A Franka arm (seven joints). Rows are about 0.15 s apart.
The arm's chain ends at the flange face. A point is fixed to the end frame.
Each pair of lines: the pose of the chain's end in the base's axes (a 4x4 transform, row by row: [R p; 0 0 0 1], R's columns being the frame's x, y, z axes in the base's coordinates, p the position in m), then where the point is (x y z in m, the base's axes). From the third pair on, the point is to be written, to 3 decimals.
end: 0.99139 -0.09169 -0.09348 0.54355; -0.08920 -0.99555 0.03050 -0.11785; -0.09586 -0.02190 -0.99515 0.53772; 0 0 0 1
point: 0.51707 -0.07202 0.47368
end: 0.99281 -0.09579 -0.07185 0.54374; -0.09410 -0.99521 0.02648 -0.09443; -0.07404 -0.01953 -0.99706 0.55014; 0 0 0 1
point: 0.51886 -0.04876 0.48535
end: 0.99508 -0.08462 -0.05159 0.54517; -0.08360 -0.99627 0.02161 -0.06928; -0.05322 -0.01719 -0.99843 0.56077; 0 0 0 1
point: 0.521 -0.024 0.495
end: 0.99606 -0.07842 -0.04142 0.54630; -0.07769 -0.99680 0.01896 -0.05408; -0.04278 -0.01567 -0.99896 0.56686; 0 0 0 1
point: 0.523 -0.009 0.501
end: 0.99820 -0.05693 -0.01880 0.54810; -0.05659 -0.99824 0.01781 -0.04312; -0.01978 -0.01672 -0.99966 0.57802; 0 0 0 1
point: 0.525 0.001 0.512
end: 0.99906 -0.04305 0.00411 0.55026; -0.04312 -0.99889 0.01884 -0.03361; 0.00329 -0.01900 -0.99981 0.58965; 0 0 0 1
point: 0.528 0.010 0.523
